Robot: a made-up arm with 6 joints.
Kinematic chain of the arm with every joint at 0, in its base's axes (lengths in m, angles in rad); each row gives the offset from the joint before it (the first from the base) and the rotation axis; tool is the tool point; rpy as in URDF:
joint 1: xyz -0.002 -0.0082 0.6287 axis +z
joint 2: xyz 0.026 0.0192 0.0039 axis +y
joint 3: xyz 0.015 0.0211 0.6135 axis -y
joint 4: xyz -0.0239 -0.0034 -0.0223 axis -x
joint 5: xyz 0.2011 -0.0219 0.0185 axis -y
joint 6: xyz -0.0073 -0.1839 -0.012 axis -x
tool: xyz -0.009 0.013 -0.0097 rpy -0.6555 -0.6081 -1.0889
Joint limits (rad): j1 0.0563..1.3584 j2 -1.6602..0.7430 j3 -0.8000..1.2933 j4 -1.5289..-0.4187 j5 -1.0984..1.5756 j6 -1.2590..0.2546
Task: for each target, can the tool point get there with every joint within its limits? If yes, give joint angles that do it. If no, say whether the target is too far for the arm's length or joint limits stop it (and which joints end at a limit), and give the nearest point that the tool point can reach.
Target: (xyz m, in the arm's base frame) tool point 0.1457 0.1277 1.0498
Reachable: yes | joints 0.7092 -0.0282 0.0598 -1.4189 -0.1056 -0.1722
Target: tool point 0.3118 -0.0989 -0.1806
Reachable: no: joint limits stop it (at a limit: joint 1, joint 2, joint 3, joint 5, joint 6) | nearest point -0.0373 -0.3427 0.5710 | short by 0.864 m
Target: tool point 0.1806 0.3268 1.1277
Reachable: yes | joints 1.1020 0.1577 0.6199 -1.3206 0.6994 -0.8582
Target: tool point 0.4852 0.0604 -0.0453
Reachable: no: joint limits stop it (at a limit: joint 2, joint 4, joint 5, joint 6) | nearest point 0.4567 0.0564 0.7775 | short by 0.823 m
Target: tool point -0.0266 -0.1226 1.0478
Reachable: yes | joints 0.8756 -0.6535 -0.1048 -1.1750 -0.7864 -0.4715
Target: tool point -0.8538 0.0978 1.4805
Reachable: no: too far | nearest point -0.5487 -0.0126 1.1899 | short by 0.436 m
